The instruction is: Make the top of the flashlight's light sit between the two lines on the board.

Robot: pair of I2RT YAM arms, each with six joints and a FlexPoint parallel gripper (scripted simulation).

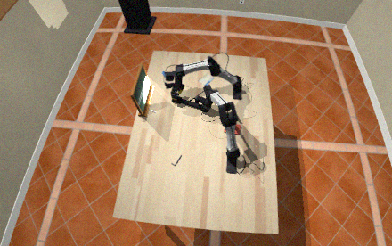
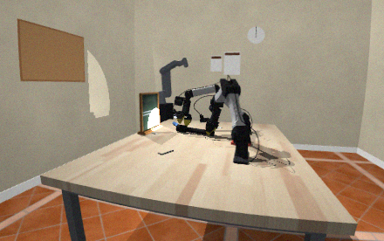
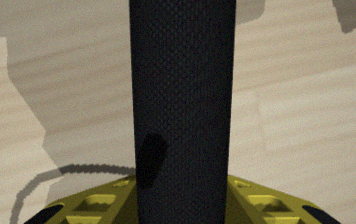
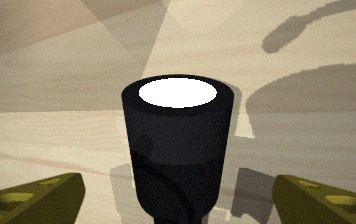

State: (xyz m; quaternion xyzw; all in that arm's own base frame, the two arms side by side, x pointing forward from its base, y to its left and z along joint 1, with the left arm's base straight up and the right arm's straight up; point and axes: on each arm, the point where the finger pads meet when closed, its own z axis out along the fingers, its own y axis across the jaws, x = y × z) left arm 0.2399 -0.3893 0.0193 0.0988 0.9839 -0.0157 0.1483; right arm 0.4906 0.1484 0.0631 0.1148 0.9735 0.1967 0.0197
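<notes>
Right now the flashlight head is 1 cm behind my right hand, 2 cm to the left of it and 3 cm below it. The rest, counted from my right hand: white stick: 18 cm ahead, 14 cm to the left, 6 cm below; then green board: 26 cm ahead, 4 cm to the left, 9 cm above; then blue screwdriver: 13 cm ahead, 20 cm to the right, 5 cm below.
</notes>
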